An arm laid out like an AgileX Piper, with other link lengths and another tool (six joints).
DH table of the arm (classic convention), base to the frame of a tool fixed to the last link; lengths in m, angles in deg. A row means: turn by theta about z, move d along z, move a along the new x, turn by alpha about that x. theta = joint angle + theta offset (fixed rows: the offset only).
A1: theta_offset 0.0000; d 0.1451; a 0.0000; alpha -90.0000
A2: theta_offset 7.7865; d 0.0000; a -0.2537; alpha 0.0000
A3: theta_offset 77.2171; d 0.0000; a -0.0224; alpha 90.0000
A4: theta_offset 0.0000; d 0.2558; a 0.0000; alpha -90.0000
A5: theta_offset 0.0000; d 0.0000; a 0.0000; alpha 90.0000
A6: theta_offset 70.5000; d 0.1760; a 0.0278; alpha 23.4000
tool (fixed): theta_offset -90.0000; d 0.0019; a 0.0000; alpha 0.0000
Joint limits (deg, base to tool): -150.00..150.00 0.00..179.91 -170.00..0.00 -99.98..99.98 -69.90..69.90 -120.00..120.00
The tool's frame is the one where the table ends.
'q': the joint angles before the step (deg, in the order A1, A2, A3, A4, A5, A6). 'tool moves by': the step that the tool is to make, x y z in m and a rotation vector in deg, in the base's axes. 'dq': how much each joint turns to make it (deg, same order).
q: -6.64, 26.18, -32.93, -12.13, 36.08, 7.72
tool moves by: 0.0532, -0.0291, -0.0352, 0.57, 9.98, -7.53
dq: -0.96, 20.50, -3.85, -13.47, -4.22, 14.92
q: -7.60, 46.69, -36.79, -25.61, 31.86, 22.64
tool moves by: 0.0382, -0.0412, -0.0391, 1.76, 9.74, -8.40
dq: -5.66, 18.69, -6.86, -4.88, -0.44, 6.30
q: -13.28, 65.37, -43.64, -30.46, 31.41, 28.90
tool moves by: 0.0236, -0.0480, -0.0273, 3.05, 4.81, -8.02
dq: -7.47, 13.71, -7.63, 1.10, -0.50, 0.59
